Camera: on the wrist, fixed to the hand. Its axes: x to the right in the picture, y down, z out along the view.
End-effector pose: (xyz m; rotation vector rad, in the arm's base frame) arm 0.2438 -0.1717 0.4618 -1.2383 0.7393 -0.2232
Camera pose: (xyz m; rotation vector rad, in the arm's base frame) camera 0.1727 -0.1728 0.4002 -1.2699 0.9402 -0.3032
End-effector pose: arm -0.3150 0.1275 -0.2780 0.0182 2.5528 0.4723
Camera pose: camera -0.3233 0.1748 -0.1971 -0.0098 2.7336 0.5853
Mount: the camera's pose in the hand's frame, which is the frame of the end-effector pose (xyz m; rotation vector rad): -0.0289 0.0722 -0.0530 -0.0574 0.1972 0.0313
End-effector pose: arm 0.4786 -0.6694 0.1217 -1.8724 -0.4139 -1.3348
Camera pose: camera 0.4800 -0.7503 0.0737 -1.7651 -0.2461 -1.5075
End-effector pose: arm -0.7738 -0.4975 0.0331 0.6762 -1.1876 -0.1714
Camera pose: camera -0.7534 -0.4059 0.0403 0.6094 -0.9999 -0.1094
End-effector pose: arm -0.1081 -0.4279 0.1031 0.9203 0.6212 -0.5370
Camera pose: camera -0.0943 -0.3420 0.1391 0.9338 0.7950 -0.4010
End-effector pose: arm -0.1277 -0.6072 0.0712 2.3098 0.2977 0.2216
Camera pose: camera -0.1582 -0.6270 0.1580 2.2402 0.3495 0.4693
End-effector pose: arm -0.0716 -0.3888 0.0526 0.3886 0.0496 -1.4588
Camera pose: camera 0.0057 -0.3416 0.0270 0.4832 0.2421 -1.3813
